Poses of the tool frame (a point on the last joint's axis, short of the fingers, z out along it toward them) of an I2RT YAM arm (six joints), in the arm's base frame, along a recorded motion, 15 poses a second.
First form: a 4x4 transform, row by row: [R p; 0 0 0 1], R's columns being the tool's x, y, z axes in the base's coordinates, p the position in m. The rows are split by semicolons.
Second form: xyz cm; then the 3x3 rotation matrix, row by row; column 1 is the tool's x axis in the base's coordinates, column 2 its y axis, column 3 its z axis. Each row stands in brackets. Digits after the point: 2 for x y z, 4 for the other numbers.
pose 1, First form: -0.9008 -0.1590 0.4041 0.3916; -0.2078 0.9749 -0.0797 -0.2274; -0.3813 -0.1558 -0.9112 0.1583; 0 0 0 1
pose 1, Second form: [39.16 -22.74 15.83], [[-0.9008 -0.1590 0.4041], [-0.2078 0.9749 -0.0797], [-0.3813 -0.1558 -0.9112]]
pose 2, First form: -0.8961 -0.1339 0.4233 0.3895; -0.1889 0.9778 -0.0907 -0.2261; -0.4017 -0.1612 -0.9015 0.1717; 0 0 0 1
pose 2, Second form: [38.95 -22.61 17.17], [[-0.8961 -0.1339 0.4233], [-0.1889 0.9778 -0.0907], [-0.4017 -0.1612 -0.9015]]
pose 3, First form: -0.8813 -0.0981 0.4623 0.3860; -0.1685 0.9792 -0.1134 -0.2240; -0.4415 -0.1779 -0.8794 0.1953; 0 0 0 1
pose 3, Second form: [38.60 -22.40 19.53], [[-0.8813 -0.0981 0.4623], [-0.1685 0.9792 -0.1134], [-0.4415 -0.1779 -0.8794]]
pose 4, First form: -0.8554 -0.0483 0.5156 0.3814; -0.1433 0.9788 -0.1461 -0.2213; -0.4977 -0.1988 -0.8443 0.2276; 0 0 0 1
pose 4, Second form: [38.14 -22.13 22.76], [[-0.8554 -0.0483 0.5156], [-0.1433 0.9788 -0.1461], [-0.4977 -0.1988 -0.8443]]
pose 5, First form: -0.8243 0.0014 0.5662 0.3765; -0.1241 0.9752 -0.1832 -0.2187; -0.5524 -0.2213 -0.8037 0.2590; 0 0 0 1
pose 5, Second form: [37.65 -21.87 25.90], [[-0.8243 0.0014 0.5662], [-0.1241 0.9752 -0.1832], [-0.5524 -0.2213 -0.8037]]
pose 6, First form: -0.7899 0.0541 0.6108 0.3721; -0.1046 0.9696 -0.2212 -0.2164; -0.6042 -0.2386 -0.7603 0.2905; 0 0 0 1
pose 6, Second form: [37.21 -21.64 29.05], [[-0.7899 0.0541 0.6108], [-0.1046 0.9696 -0.2212], [-0.6042 -0.2386 -0.7603]]
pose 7, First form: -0.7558 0.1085 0.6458 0.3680; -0.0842 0.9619 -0.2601 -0.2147; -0.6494 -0.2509 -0.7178 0.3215; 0 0 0 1
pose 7, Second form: [36.80 -21.47 32.15], [[-0.7558 0.1085 0.6458], [-0.0842 0.9619 -0.2601], [-0.6494 -0.2509 -0.7178]]
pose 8, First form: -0.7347 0.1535 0.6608 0.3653; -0.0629 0.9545 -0.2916 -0.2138; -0.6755 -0.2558 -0.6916 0.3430; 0 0 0 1
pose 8, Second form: [36.53 -21.38 34.30], [[-0.7347 0.1535 0.6608], [-0.0629 0.9545 -0.2916], [-0.6755 -0.2558 -0.6916]]
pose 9, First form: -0.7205 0.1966 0.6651 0.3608; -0.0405 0.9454 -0.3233 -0.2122; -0.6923 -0.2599 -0.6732 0.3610; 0 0 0 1
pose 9, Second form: [36.08 -21.22 36.10], [[-0.7205 0.1966 0.6651], [-0.0405 0.9454 -0.3233], [-0.6923 -0.2599 -0.6732]]
